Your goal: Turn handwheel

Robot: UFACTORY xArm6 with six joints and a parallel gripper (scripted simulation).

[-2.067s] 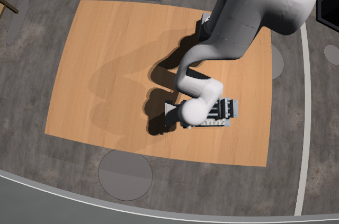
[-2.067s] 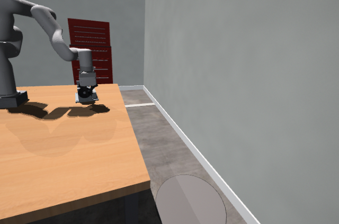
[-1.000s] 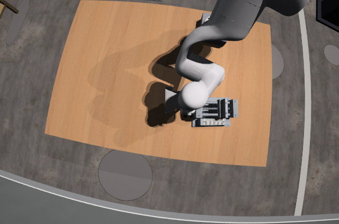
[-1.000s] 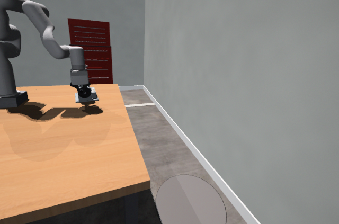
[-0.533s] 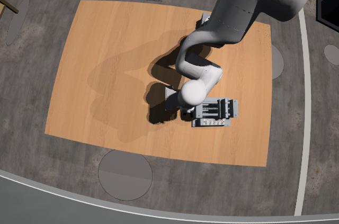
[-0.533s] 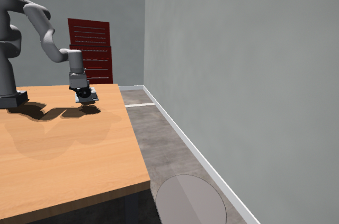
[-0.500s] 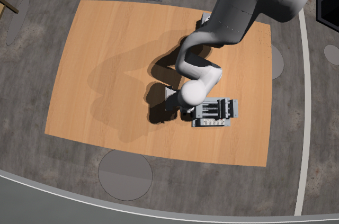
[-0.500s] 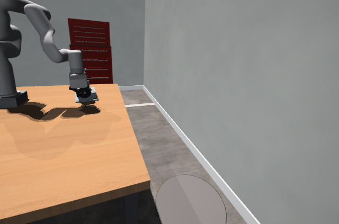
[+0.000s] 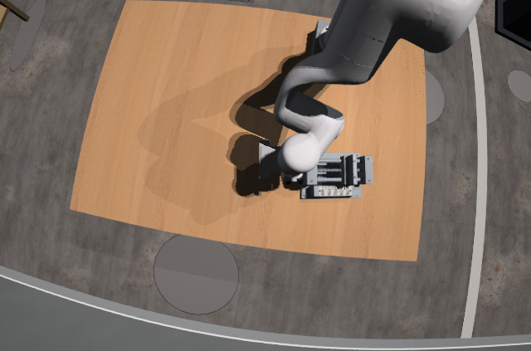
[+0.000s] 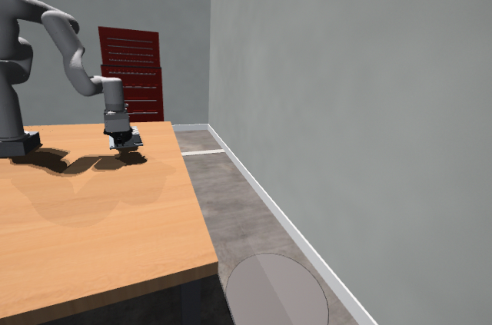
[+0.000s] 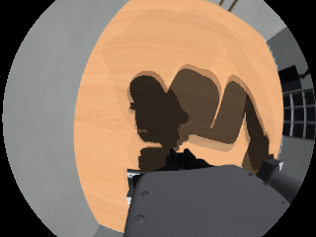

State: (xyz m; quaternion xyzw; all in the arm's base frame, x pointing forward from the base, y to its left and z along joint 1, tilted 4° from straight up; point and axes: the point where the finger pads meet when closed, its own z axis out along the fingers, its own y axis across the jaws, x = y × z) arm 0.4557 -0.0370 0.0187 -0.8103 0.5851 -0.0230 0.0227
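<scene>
My hand is 20 mm to the right of the black handwheel. Round my hand: stop: 190 mm to the left, 40 mm above, 30 mm behind.
</scene>
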